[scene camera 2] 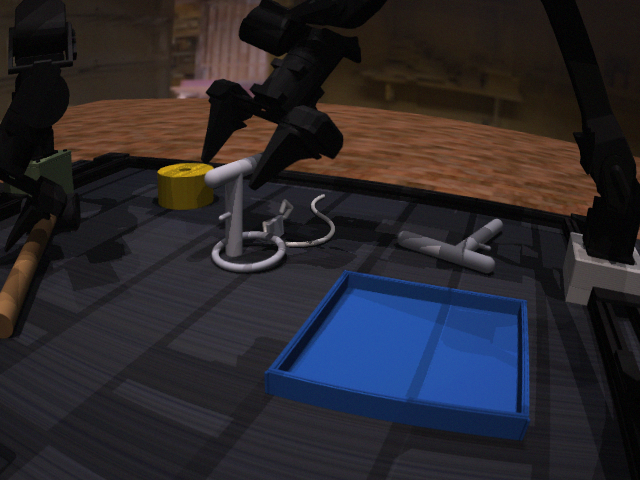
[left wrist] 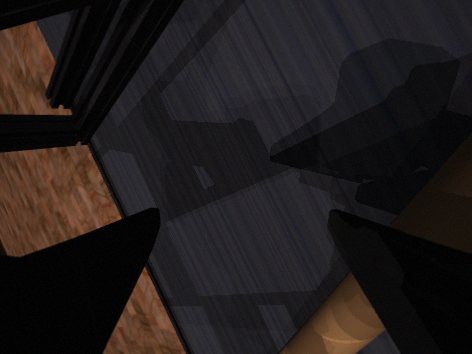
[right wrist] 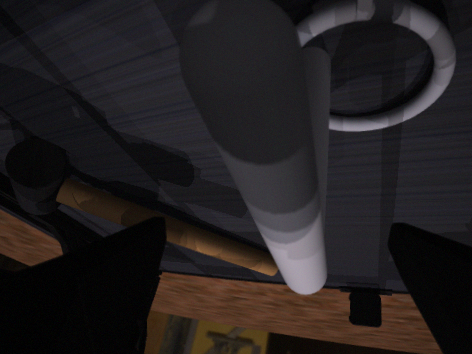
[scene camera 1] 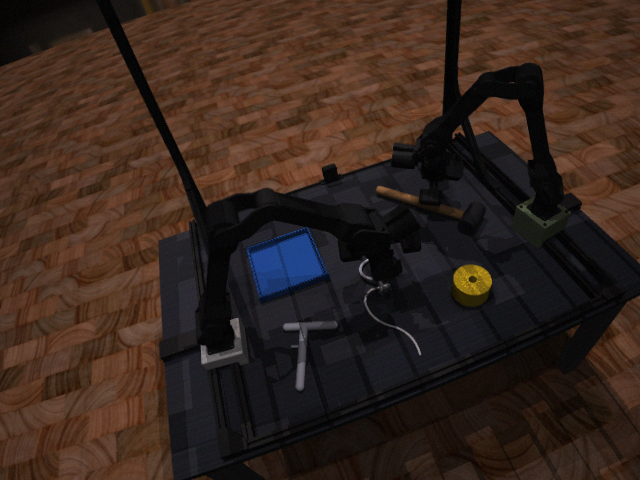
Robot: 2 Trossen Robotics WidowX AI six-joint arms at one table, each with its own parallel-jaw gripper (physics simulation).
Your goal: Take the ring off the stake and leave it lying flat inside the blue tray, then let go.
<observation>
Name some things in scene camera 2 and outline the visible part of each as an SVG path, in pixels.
My left gripper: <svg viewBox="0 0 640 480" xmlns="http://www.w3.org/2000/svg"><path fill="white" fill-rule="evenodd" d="M11 108L8 108L0 124L0 180L32 195L32 197L27 197L23 210L7 239L4 248L5 252L8 252L41 219L49 220L50 214L61 218L68 201L61 185L43 176L40 176L36 181L24 175L46 128L34 128L27 125L20 118L19 114Z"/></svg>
My right gripper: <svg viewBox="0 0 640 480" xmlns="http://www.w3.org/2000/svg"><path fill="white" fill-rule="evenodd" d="M295 55L289 54L283 59L273 59L270 64L273 66L274 71L262 85L254 83L249 89L255 95L254 98L240 84L225 79L215 80L206 91L206 94L210 97L208 101L211 103L208 127L201 160L206 164L213 159L234 131L247 127L243 121L251 118L253 115L278 124L250 179L248 186L254 191L299 160L310 158L318 160L322 158L320 154L335 159L343 147L343 134L326 113L318 111L316 108L317 101L325 93L321 88L325 81L323 74L313 64Z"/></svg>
A wooden-handled hammer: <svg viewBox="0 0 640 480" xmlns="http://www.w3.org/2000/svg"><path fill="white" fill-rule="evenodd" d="M27 198L23 198L21 212L23 210ZM78 193L66 194L68 201L61 218L50 214L49 220L41 219L27 231L30 234L0 292L0 338L8 338L13 333L26 294L52 230L79 228L81 214Z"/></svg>
</observation>
